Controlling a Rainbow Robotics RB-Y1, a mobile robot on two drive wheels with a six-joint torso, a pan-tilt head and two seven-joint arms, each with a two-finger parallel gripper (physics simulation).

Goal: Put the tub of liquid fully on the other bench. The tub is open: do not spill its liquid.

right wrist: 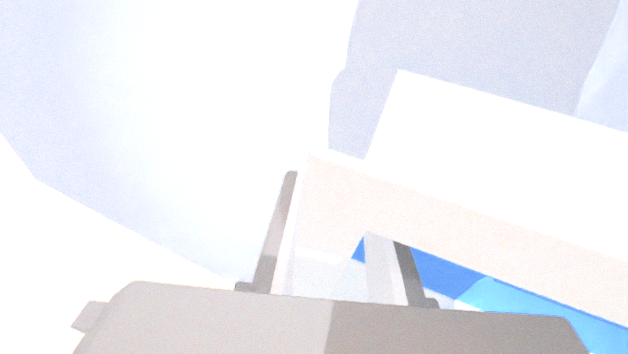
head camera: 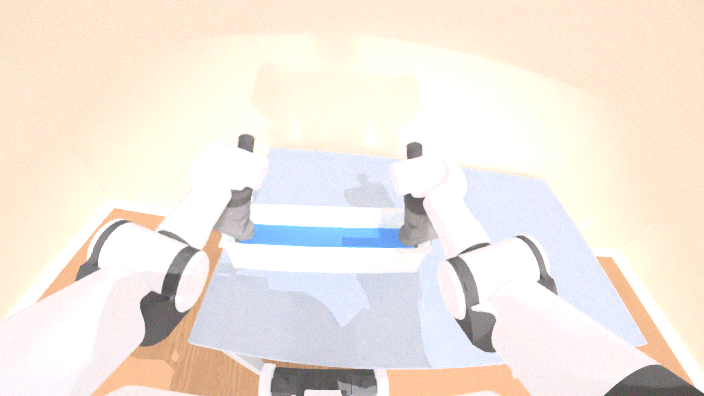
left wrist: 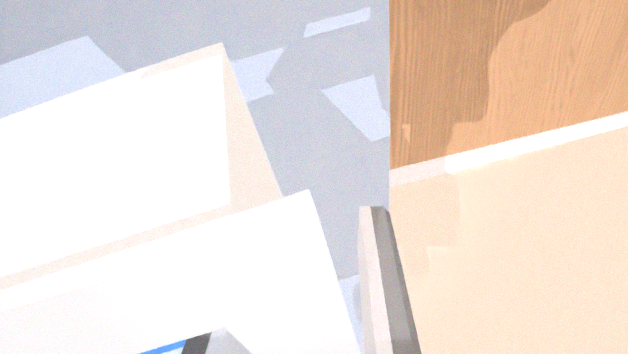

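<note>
The open white tub (head camera: 325, 259) (left wrist: 125, 150) (right wrist: 500, 150) is upright over the pale blue-grey bench (head camera: 525, 225) (left wrist: 325, 165) (right wrist: 400, 30). Blue liquid (head camera: 300, 236) (left wrist: 165, 346) (right wrist: 440, 272) shows inside it. My left gripper (head camera: 239, 239) (left wrist: 312, 226) is shut on the tub's left end wall, and my right gripper (head camera: 419, 242) (right wrist: 334, 187) is shut on its right end wall, one finger inside and one outside each. The tub casts a shadow on the bench top and seems a little above it; the gap is hard to judge. Its underside is hidden.
The bench's left edge runs close beside the tub's left end in the head view. Bench top extends behind, in front and farther to the right. My base (head camera: 322, 382) is near the bench's front edge. Wood floor (head camera: 195, 360) and pale walls (head camera: 550, 125) surround the bench.
</note>
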